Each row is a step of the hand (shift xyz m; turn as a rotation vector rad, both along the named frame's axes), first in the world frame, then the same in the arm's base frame.
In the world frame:
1: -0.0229 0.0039 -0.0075 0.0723 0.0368 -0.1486
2: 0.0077 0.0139 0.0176 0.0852 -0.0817 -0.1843
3: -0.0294 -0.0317 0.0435 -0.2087 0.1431 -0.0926
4: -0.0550 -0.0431 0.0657 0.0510 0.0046 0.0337
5: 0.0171 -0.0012 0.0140 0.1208 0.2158 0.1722
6: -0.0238 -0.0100 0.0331 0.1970 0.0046 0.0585
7: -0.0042 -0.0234 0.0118 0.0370 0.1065 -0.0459
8: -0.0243 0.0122 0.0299 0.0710 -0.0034 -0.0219
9: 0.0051 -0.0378 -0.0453 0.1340 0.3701 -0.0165
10: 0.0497 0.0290 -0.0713 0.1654 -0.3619 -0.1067
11: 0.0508 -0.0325 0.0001 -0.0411 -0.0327 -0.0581
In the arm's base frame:
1: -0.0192 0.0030 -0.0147 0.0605 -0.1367 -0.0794
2: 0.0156 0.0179 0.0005 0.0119 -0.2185 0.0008
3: -0.0346 0.0345 0.0370 -0.1287 0.0489 -0.2316
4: -0.0594 0.0577 0.0485 0.0513 0.0132 0.0309
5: 0.0163 0.0056 0.0139 0.2290 0.1912 -0.0425
6: -0.0210 0.0324 0.0165 0.1824 -0.0154 0.0934
7: -0.0130 0.0022 0.0231 0.0757 -0.0095 -0.0949
8: -0.0116 0.0386 -0.0029 0.0576 -0.0442 0.0160
9: -0.0192 -0.0553 0.0088 0.2869 0.0870 -0.2555
10: 0.0474 -0.0662 -0.0420 -0.0375 -0.2908 0.2894
11: 0.0294 -0.0301 0.0432 -0.0590 -0.0485 -0.0175

